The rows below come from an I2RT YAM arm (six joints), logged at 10 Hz.
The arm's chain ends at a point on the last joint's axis. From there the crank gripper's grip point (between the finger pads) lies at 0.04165 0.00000 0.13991 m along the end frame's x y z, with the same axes.
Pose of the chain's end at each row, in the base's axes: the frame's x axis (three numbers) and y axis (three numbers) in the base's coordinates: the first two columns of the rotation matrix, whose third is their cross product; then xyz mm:
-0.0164 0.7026 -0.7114 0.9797 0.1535 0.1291 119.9 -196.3 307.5
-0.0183 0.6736 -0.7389 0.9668 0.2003 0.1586 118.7 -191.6 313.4
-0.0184 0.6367 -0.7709 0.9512 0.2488 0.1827 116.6 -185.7 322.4
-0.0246 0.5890 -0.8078 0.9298 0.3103 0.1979 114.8 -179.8 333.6
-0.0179 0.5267 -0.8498 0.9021 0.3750 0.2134 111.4 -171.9 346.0
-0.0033 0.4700 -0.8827 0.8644 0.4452 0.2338 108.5 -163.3 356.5
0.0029 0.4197 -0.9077 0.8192 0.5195 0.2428 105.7 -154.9 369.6
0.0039 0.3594 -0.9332 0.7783 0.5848 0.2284 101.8 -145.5 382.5
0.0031 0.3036 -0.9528 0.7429 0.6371 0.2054 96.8 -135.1 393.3
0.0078 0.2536 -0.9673 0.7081 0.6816 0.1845 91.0 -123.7 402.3
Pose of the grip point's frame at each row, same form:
-0.0164 0.7026 -0.7114 0.9797 0.1535 0.1291 147.2 -264.3 181.2
-0.0183 0.6736 -0.7389 0.9668 0.2003 0.1586 153.6 -263.1 191.0
-0.0184 0.6367 -0.7709 0.9512 0.2488 0.1827 158.9 -261.3 204.9
-0.0246 0.5890 -0.8078 0.9298 0.3103 0.1979 165.2 -259.7 222.3
-0.0179 0.5267 -0.8498 0.9021 0.3750 0.2134 171.0 -256.7 243.2
-0.0033 0.4700 -0.8827 0.8644 0.4452 0.2338 178.7 -250.4 262.7
0.0029 0.4197 -0.9077 0.8192 0.5195 0.2428 186.1 -241.6 283.9
0.0039 0.3594 -0.9332 0.7783 0.5848 0.2284 189.8 -232.3 304.8
0.0031 0.3036 -0.9528 0.7429 0.6371 0.2054 190.6 -221.6 322.3
0.0078 0.2536 -0.9673 0.7081 0.6816 0.1845 190.1 -209.2 337.6

